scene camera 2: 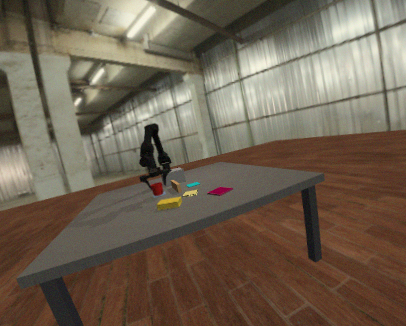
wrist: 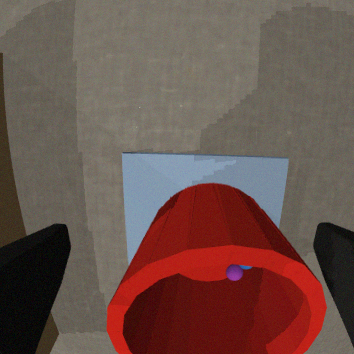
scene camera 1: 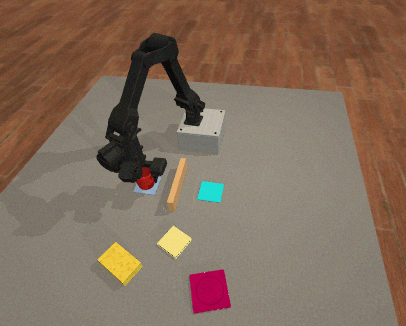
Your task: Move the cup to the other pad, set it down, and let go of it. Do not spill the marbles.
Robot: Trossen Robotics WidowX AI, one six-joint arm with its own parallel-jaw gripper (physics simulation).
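Frame: origin at the arm's base, x right, y ahead, z up, level; centimetres.
Seen in the pictures: gripper, fingertip midpoint: [scene camera 2: 158,187] [wrist: 195,238] [scene camera 1: 143,181]; arm's base, origin of the base link: [scene camera 1: 193,120].
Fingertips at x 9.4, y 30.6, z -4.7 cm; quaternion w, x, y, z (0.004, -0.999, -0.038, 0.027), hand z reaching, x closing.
Note:
Pixels of each thing's top centre, then the offset from my fingertips to it. "spot": a spot on its surface instead.
- red cup, middle of its top: [wrist: 217,338] [scene camera 1: 142,171] [scene camera 2: 156,184] dy -2.5, dx +1.0, dz +2.2 cm
- light blue pad, middle of its top: [wrist: 202,231] [scene camera 1: 147,184] dy -2.4, dx +0.7, dz -5.0 cm
- purple marble, middle of its top: [wrist: 235,277] dy -4.0, dx +2.5, dz -3.2 cm
- blue marble, middle of its top: [wrist: 247,265] dy -3.2, dx +3.0, dz -3.2 cm
- cyan pad, middle of its top: [scene camera 1: 210,191] [scene camera 2: 192,184] dy -4.7, dx -22.9, dz -5.0 cm
- upright wooden bar, surface spot: [wrist: 7,175] [scene camera 2: 176,190] spot: dy -0.3, dx -10.4, dz -4.7 cm
- pale yellow square, surface spot: [scene camera 1: 174,242] [scene camera 2: 190,192] spot: dy +17.4, dx -16.9, dz -4.3 cm
- yellow sponge, middle of its top: [scene camera 1: 118,261] [scene camera 2: 168,200] dy +27.7, dx -3.7, dz -2.3 cm
- magenta square, surface spot: [scene camera 1: 210,291] [scene camera 2: 220,190] spot: dy +28.5, dx -31.2, dz -4.5 cm
The red cup [scene camera 1: 145,182] [scene camera 2: 158,189] [wrist: 215,220] stands upright on the light blue pad [scene camera 1: 156,186] [wrist: 150,175]. A purple marble [wrist: 234,272] and part of a blue marble [wrist: 245,267] show inside it; the cup's near wall and rim hide the rest of its floor. My gripper [scene camera 1: 145,178] [scene camera 2: 158,185] [wrist: 195,238] is open, low at the cup, with one finger on each side and a gap to the cup on both sides in the wrist view. A cyan pad [scene camera 1: 211,192] [scene camera 2: 193,184] lies flat across the wooden bar from the cup.
The upright wooden bar [scene camera 1: 177,185] [scene camera 2: 175,186] [wrist: 7,175] stands between the blue and cyan pads. A pale yellow square [scene camera 1: 174,242] [scene camera 2: 190,193], a yellow sponge [scene camera 1: 119,262] [scene camera 2: 169,203] and a magenta square [scene camera 1: 210,291] [scene camera 2: 220,191] lie farther from the grey base block [scene camera 1: 200,142].

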